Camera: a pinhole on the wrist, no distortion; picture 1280 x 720 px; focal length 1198.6 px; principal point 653.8 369.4 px. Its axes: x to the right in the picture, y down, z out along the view. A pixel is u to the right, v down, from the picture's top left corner.
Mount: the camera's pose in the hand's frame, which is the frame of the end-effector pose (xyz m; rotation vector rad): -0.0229 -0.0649 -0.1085 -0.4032 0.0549 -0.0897
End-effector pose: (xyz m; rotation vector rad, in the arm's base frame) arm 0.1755 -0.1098 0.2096 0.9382 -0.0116 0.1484
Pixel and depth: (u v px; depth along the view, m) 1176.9 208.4 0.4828
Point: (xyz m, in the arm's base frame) 0.4029 -0.3423 0.4691
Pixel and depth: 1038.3 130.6 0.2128
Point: 0.2410 -0.2003 0.2516
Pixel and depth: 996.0 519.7 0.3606
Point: 0.2799 -0.1962 0.4225
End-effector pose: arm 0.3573 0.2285 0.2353 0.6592 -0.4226 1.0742
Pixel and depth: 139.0 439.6 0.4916
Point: 0.1156 -0.0763 0.4144
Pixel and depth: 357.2 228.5 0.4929
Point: 0.2299 -0.0712 0.4635
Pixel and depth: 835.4 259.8 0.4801
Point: 0.3227 0.0704 0.5614
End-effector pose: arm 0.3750 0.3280 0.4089 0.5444 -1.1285 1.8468
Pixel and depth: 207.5 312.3 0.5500
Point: 0.3189 -0.1468 0.4050
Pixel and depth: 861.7 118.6 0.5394
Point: 0.2641 -0.0046 0.6760
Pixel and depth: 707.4 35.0 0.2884
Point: 0.3825 0.1727 0.5175
